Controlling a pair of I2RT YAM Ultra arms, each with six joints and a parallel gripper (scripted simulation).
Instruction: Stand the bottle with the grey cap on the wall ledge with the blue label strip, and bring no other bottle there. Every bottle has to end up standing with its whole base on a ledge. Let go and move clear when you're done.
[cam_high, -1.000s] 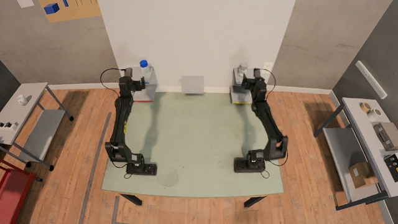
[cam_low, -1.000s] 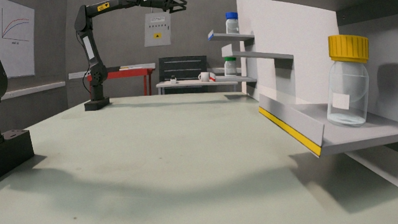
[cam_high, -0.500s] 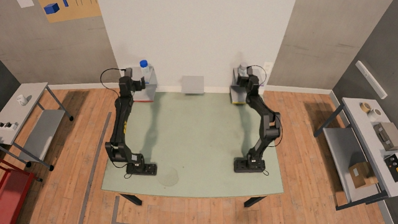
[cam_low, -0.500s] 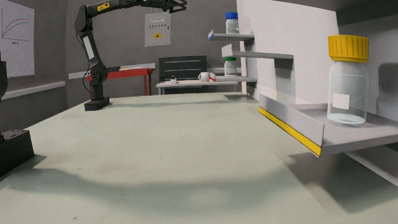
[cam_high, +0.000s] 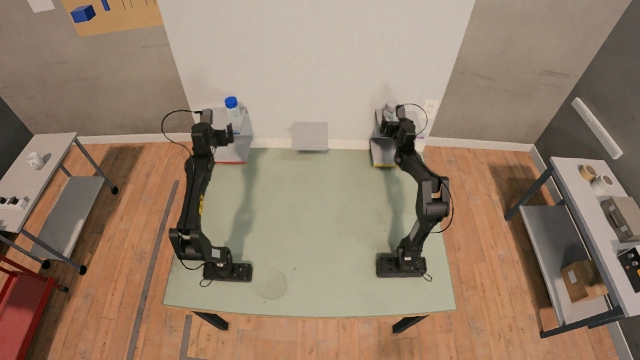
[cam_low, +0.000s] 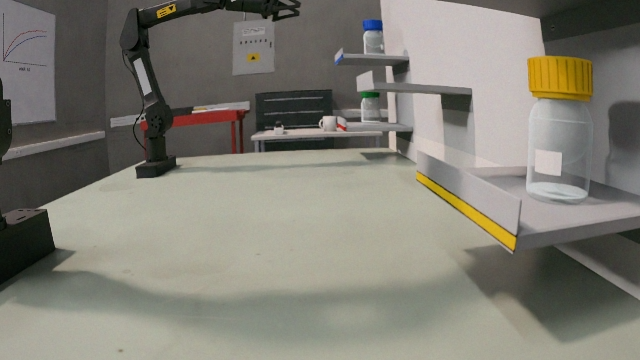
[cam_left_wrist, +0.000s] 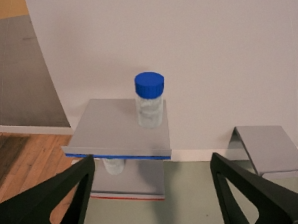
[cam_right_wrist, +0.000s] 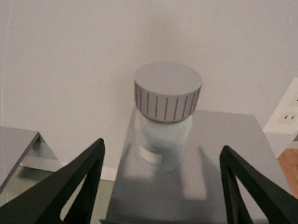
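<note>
The grey-capped bottle lies 50 mm ahead of my right hand and 20 mm below it. Round my right hand: yellow-capped bottle (210 mm below, 100 mm to the right, 40 mm ahead); then blue-capped bottle (680 mm to the left, 90 mm ahead, 20 mm below); then yellow strip (270 mm below, 50 mm to the right, 40 mm behind).
</note>
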